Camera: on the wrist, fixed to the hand. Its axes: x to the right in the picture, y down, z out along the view.
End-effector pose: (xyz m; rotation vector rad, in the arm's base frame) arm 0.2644 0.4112 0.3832 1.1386 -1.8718 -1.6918
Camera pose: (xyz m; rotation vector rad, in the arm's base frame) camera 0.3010 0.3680 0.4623 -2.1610 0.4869 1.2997
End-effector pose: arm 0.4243 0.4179 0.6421 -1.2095 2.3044 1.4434
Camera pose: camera 0.4023 0.3777 0.7280 -2.2106 0.6829 0.5261
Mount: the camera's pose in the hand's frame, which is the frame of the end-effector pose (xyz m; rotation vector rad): -0.0082 0.0656 -0.0714 0.1138 0.1498 -1.6186
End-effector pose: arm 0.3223 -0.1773 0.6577 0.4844 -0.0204 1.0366
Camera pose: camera 0.2488 -0.1287 0.6165 0.3578 0.4935 -0.5245
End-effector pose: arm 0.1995 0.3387 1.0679 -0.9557 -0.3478 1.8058
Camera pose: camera 0.2113 0.2893 0.9849 -0.3947 -0.6444 0.2609
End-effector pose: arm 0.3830 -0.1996 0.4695 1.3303 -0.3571 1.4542
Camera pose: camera 0.2897 -0.1720 0.4666 1.0295 0.7921 0.1613
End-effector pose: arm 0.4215 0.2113 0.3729 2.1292 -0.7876 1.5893
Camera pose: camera 0.3251 0.2045 0.3838 1.6625 0.9497 0.7653
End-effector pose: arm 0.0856 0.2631 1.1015 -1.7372 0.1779 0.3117
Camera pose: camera 0.0665 0.1802 1.0542 -1.3029 -1.0492 -0.9828
